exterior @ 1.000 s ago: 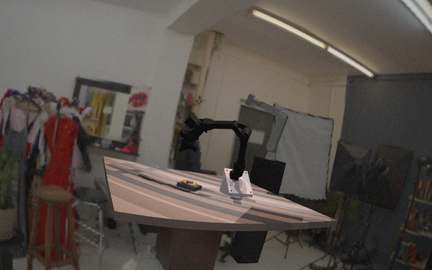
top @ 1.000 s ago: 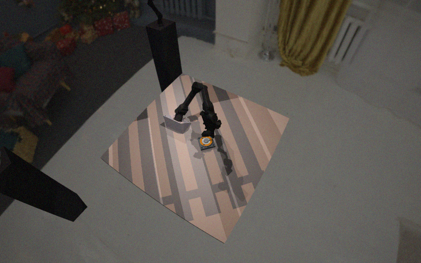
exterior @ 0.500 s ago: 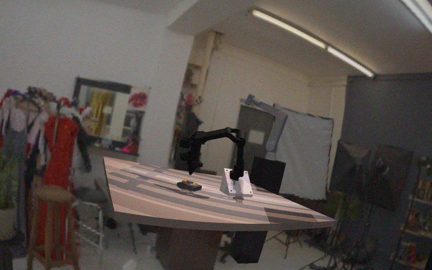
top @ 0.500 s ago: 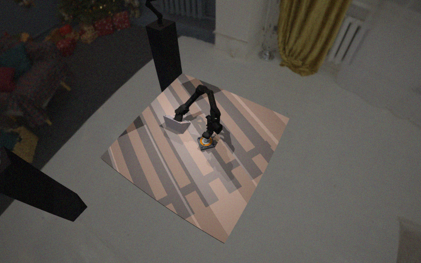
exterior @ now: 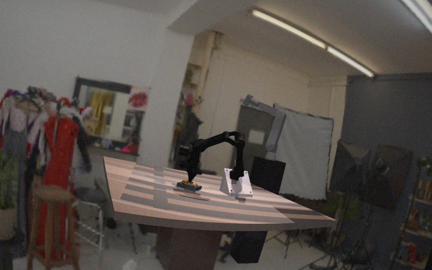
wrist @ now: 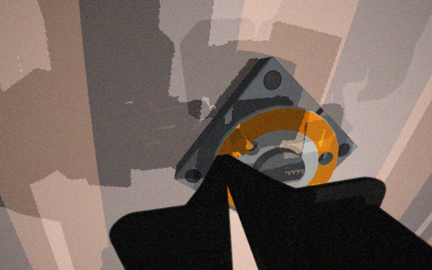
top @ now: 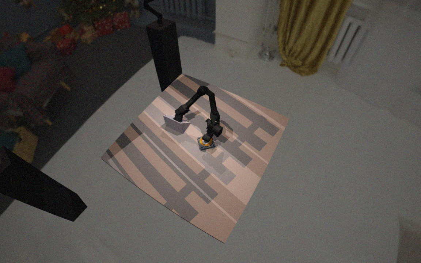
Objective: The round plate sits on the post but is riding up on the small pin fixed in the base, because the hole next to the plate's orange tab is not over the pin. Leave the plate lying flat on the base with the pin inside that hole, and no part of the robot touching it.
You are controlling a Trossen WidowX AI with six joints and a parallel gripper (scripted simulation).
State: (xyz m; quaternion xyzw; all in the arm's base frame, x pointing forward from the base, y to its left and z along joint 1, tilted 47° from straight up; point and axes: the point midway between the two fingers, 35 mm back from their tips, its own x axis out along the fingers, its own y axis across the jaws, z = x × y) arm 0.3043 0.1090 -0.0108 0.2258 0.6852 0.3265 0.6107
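Now: the square base 20 mm behind my gripper tip, 50 mm to the right of it and 20 mm below it.
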